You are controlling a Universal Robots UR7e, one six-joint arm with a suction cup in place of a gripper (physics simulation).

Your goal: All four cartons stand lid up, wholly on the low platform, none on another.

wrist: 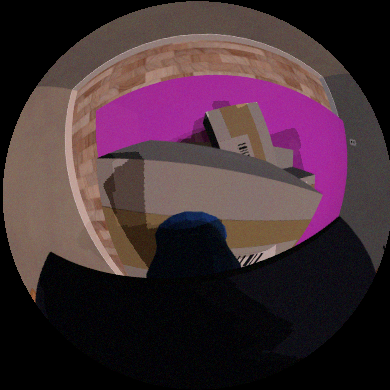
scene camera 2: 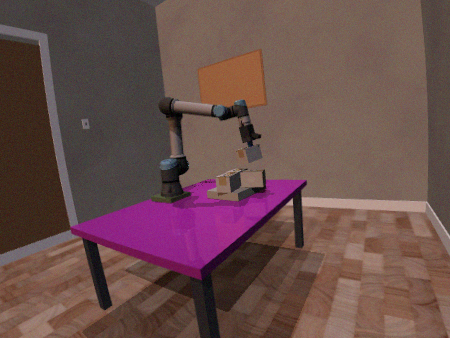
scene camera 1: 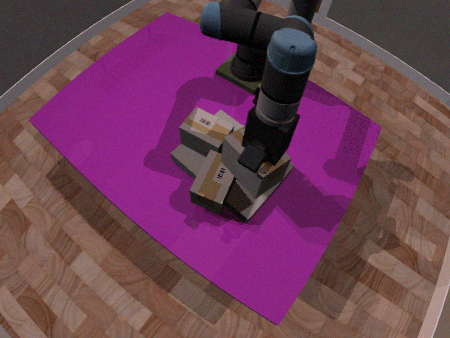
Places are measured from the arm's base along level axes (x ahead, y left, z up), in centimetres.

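Where they show: hand, tool point: [wrist: 186, 224] [scene camera 2: 251, 148]; arm's base, link origin: [scene camera 2: 172, 193] [scene camera 1: 248, 68].
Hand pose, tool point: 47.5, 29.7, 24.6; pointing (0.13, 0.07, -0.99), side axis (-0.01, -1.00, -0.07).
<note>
Each offset is from my tool point to the centre of the thing, as dx, dy, dz. "spot": to the spot under its first point. Level surfaces: height alone.
My suction gripper [scene camera 2: 250, 144] [wrist: 191, 227] is shut on a carton @(-1.2, -1.9, -3.7) [scene camera 1: 242, 165] [scene camera 2: 250, 153] [wrist: 215, 187]. It holds this carton by the taped, labelled lid, slightly tilted, in the air above the low grey platform @(-7.7, -10.4, -25.1) [scene camera 1: 186, 158] [scene camera 2: 231, 195]. A second carton @(-7.4, -20.8, -18.1) [scene camera 1: 202, 128] [scene camera 2: 228, 183] stands lid up at the platform's back left in scene camera 1. A third carton @(+3.9, -9.2, -18.1) [scene camera 1: 214, 182] [scene camera 2: 254, 178] [wrist: 237, 125] is lid up, its front end jutting past the platform's edge. The fourth carton @(spot: -2.4, -7.8, +0.4) [scene camera 1: 238, 134] is mostly hidden behind the held one in scene camera 1.
The arm's base stands on a dark green plate [scene camera 1: 226, 72] [scene camera 2: 159, 198] on the magenta table @(dz -27.5) [scene camera 1: 115, 100] [scene camera 2: 150, 235] [wrist: 150, 115], behind the platform in scene camera 1. The cartons on the platform are close together under the held carton.
</note>
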